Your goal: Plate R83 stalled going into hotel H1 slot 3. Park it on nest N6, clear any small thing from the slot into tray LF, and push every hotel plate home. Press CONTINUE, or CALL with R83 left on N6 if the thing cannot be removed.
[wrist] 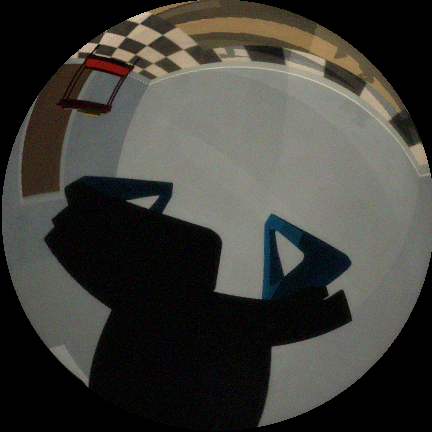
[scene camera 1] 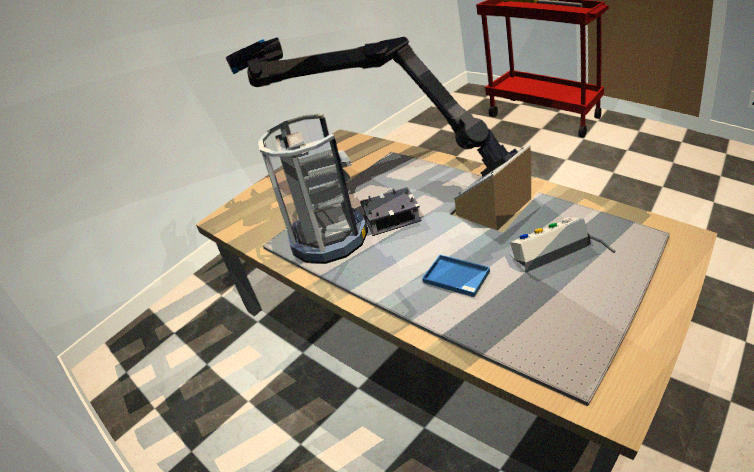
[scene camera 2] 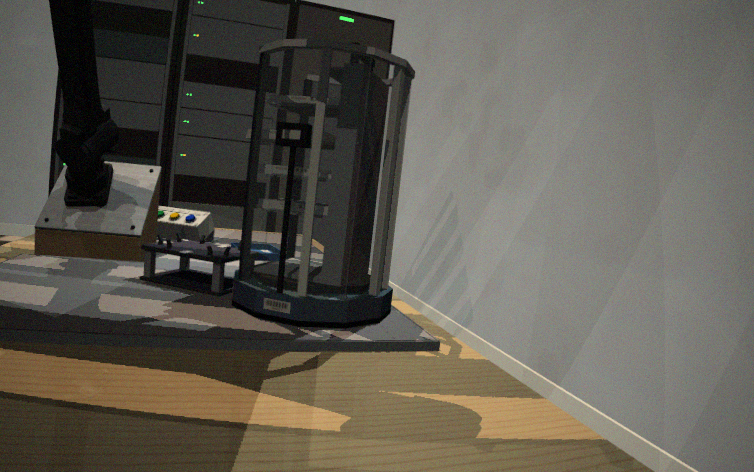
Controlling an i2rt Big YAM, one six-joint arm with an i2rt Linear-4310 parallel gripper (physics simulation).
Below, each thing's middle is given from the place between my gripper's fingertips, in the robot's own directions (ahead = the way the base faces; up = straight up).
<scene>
Right now my hand is 390 mm to the right of the glass-walled plate tower (scene camera 2: pixel 329 123), 350 mm above it and 150 mm short of it. Also, from my hand: blue tray (scene camera 1: pixel 464 277) 840 mm to the left, 540 mm below, 110 mm ahead.
</scene>
